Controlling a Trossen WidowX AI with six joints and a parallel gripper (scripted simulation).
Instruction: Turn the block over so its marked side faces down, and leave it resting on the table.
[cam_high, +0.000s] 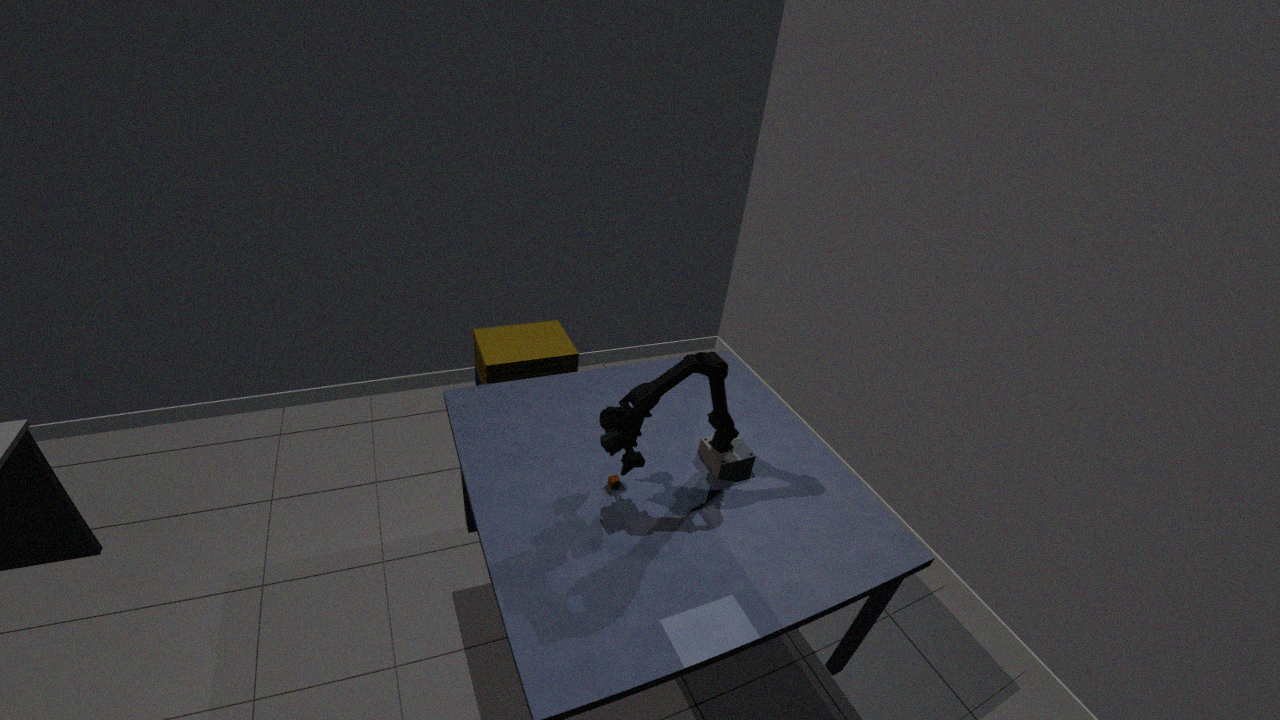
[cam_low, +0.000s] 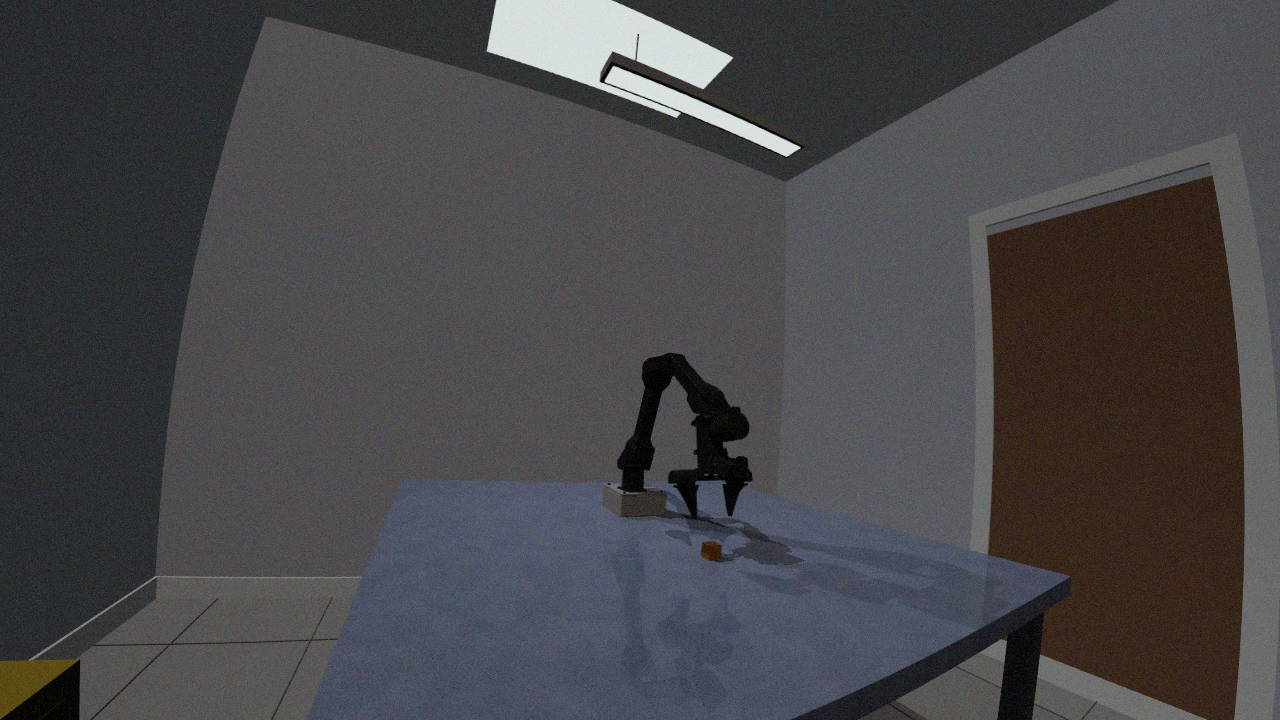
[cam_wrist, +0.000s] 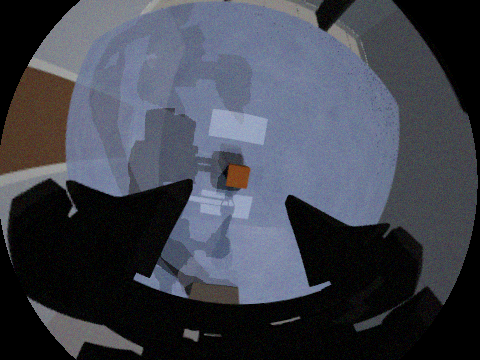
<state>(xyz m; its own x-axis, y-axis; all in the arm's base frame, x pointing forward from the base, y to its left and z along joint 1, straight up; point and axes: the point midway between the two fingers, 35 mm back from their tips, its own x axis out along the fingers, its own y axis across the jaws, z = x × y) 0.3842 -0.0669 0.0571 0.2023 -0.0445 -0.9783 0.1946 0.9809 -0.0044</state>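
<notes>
My gripper tip is 70 mm above the orange block.
</notes>
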